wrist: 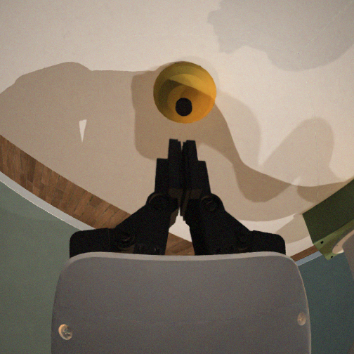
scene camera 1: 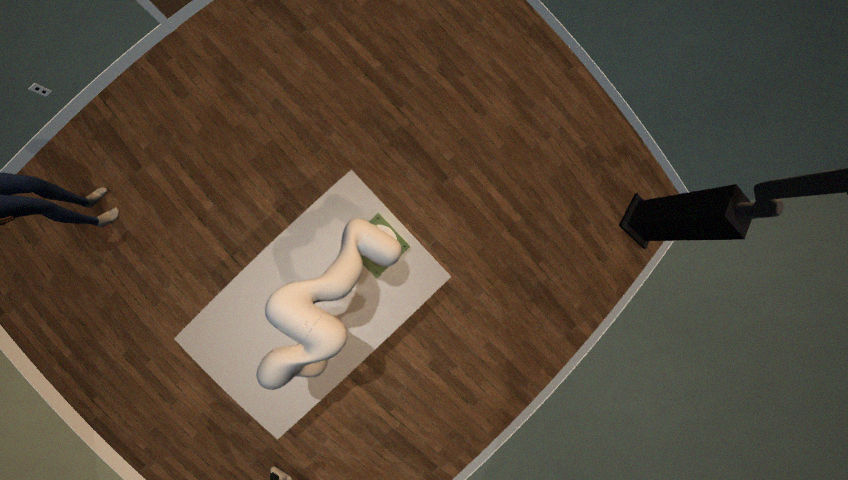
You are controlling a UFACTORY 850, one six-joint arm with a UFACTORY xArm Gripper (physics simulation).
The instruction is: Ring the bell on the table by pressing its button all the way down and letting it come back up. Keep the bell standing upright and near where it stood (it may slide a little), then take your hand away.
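The bell [wrist: 170,75] is a round yellow dome with a dark round button [wrist: 184,107] on top. It stands upright on the pale table [scene camera 1: 220,333] [wrist: 45,40] in the wrist view. My gripper [wrist: 179,155] is shut and empty. In the wrist view its fingertips show just below the bell's near edge, apart from the dome and the button, which is fully visible. The height of the tips above the bell is hard to tell. In scene camera 1 the bell and the gripper do not show; the pale arm covers that part of the table.
The arm [scene camera 1: 306,324] stretches across the table. A green base plate [scene camera 1: 378,269] lies at the table's far end, partly under the arm; a green piece [wrist: 332,215] shows at the right in the wrist view. A black pedestal [scene camera 1: 690,215] and a person's legs [scene camera 1: 47,208] are away from the table.
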